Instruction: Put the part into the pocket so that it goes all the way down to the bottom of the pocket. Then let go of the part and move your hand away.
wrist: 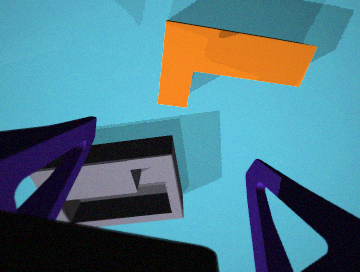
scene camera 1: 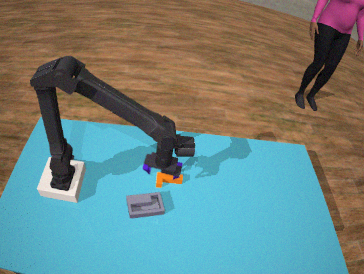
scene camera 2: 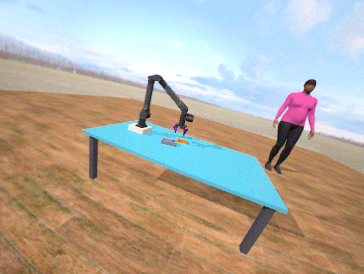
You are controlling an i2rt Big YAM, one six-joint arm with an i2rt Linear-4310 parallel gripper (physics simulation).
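Frame: origin at the arm's base, x ahead, y left, z up, level; millimetres.
Seen in the pictures: gripper, fingertip midpoint: [wrist: 178, 147] [scene camera 1: 161, 175] [scene camera 2: 179, 134]; arm's base at its link origin: [scene camera 1: 63, 177] [scene camera 2: 141, 126].
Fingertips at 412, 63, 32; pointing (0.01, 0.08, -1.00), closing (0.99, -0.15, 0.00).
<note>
Pixels of each thing's middle, then the offset from my fingertips to it, as dx, dy, dz. Level surfaces: height alone.
- orange L-shaped part at the middle of its body: [wrist: 228, 72] [scene camera 1: 169, 181] [scene camera 2: 182, 141] +38, +32, -74
- grey block with the L-shaped pocket, body centre: [wrist: 115, 185] [scene camera 1: 145, 205] [scene camera 2: 169, 141] -53, -105, -70
- blue table at its surface level: dz -88
The orange L-shaped part [scene camera 1: 171, 179] [scene camera 2: 183, 141] [wrist: 240, 55] lies flat on the blue table. The grey block with the L-shaped pocket [scene camera 1: 145, 210] [scene camera 2: 168, 144] [wrist: 95, 180] lies near it; the part is outside the pocket. In the wrist view the pocket is empty where it shows, and the left finger hides the block's left end. My gripper [scene camera 1: 163, 170] [scene camera 2: 180, 131] [wrist: 178, 147] is open, its purple fingers wide apart with nothing between them. It hangs low beside the part, and in scene camera 1 it covers some of the part's far side.
The arm's white base [scene camera 1: 59, 192] [scene camera 2: 140, 129] stands at the table's left end. The blue table [scene camera 1: 240, 220] [scene camera 2: 210, 170] stretches to the right of the block. A person in a pink top [scene camera 1: 342, 17] [scene camera 2: 298, 107] stands on the wooden floor beyond the table.
</note>
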